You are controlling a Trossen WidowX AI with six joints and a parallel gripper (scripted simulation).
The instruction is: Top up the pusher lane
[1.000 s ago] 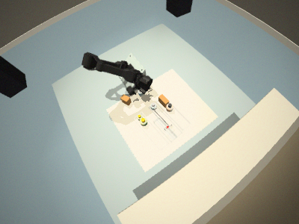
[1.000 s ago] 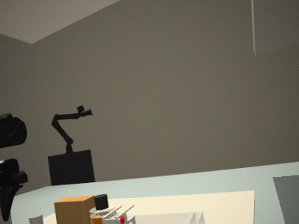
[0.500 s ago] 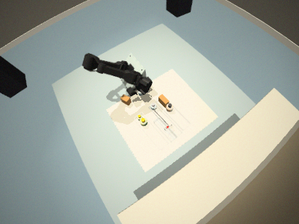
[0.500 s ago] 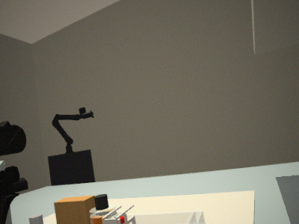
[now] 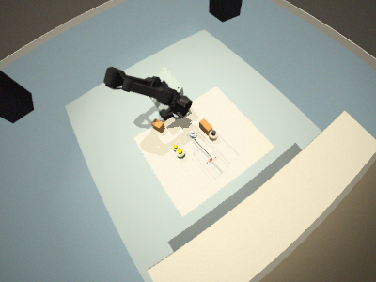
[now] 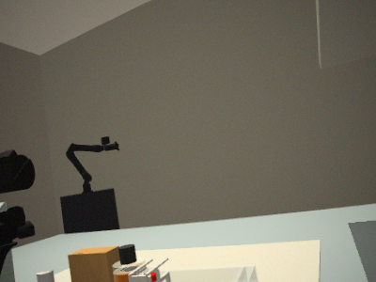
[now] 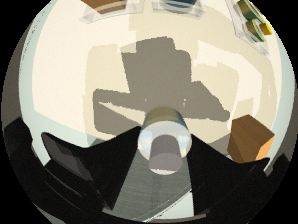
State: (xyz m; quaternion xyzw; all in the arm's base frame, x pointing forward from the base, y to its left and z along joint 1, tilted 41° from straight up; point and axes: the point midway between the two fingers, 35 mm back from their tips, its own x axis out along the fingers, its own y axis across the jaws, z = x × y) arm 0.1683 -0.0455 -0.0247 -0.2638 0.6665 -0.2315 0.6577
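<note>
Now: the dark-lidded jar 23 cm ahead of my gripper tip, 10 cm to the left of it and 1 cm above it. From my gripper tip the other things lie so: cream counter 67 cm ahead, 34 cm above, 5 cm to the left; then red mark 35 cm ahead, 4 cm above; then clear sprung lane 31 cm ahead, 1 cm to the left, 1 cm below.
</note>
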